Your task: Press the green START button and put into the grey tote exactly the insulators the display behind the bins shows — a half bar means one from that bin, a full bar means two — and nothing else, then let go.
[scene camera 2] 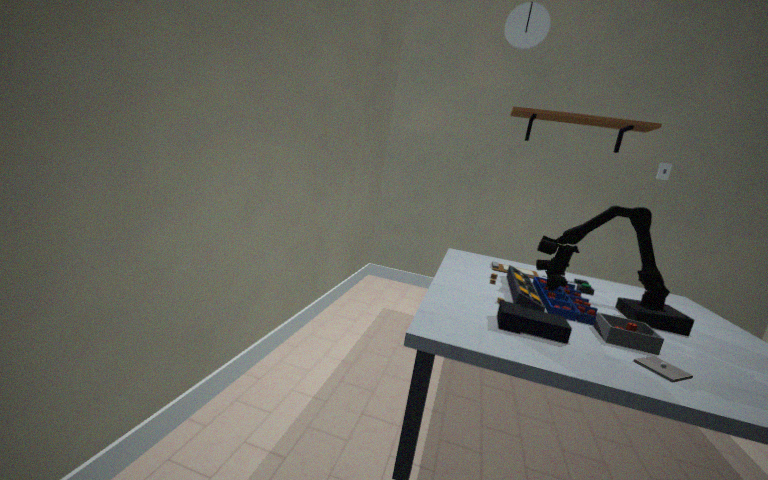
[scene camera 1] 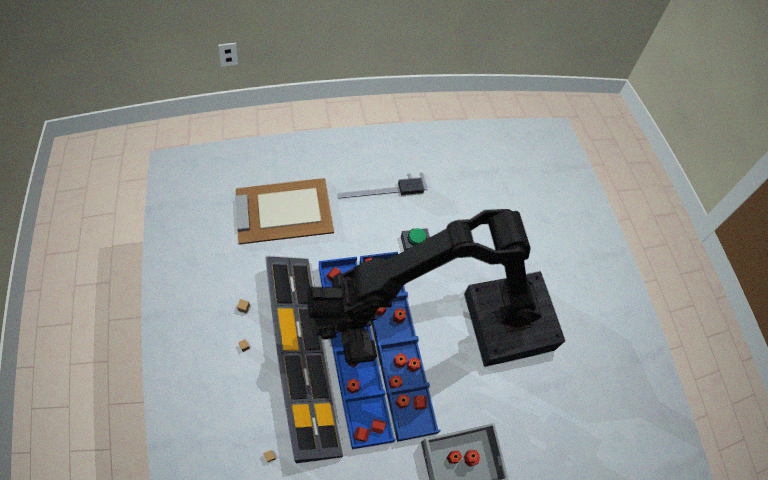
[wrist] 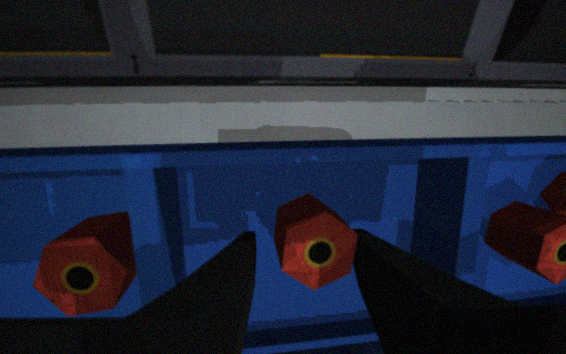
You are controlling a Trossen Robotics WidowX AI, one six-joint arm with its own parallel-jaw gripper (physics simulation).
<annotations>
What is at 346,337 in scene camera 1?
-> The gripper.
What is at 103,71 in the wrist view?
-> A dark display panel.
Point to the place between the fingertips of the gripper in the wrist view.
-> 303,241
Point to a grey tote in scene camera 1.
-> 484,439
</annotations>
